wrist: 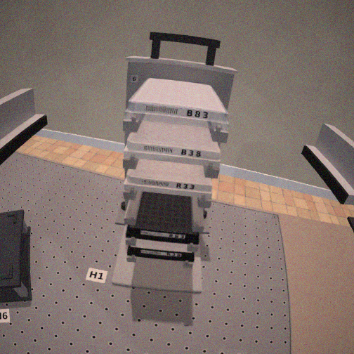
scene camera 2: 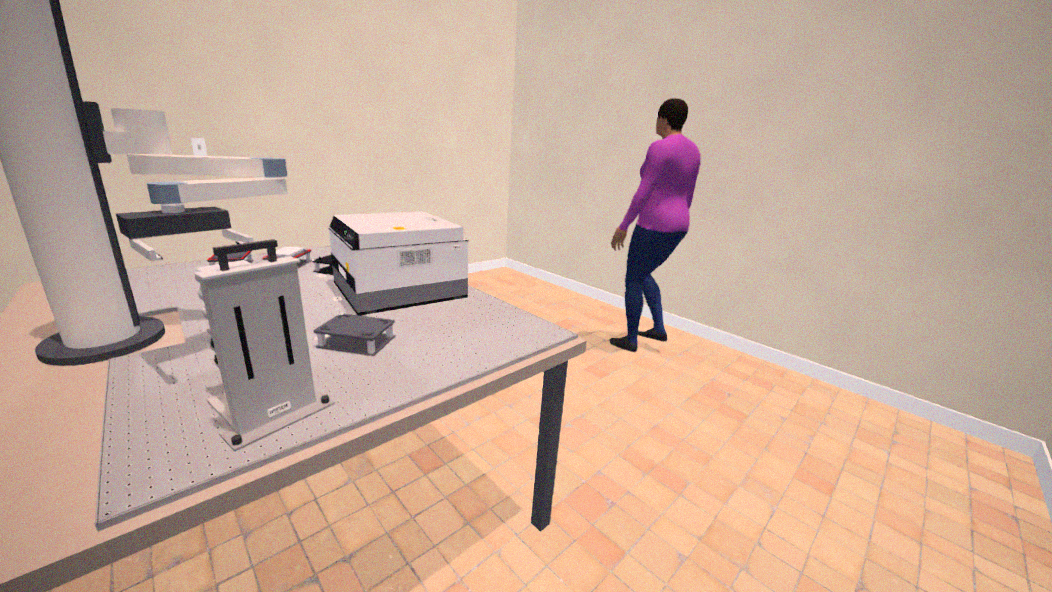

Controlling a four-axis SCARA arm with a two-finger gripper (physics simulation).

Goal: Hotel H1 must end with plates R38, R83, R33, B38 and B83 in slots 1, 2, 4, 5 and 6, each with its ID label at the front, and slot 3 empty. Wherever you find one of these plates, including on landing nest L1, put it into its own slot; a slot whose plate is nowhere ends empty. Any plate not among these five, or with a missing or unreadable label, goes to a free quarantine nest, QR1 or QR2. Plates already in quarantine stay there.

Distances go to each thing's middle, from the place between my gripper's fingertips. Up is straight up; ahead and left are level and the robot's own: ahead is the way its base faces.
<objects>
My gripper is now 4 cm short of the hotel H1 (scene camera 2: 275, 382), 21 cm to the left of it and 14 cm above it. Also, from my hand: boxy instrument (scene camera 2: 376, 269) (57 cm ahead, 33 cm to the left, 19 cm below).
</objects>
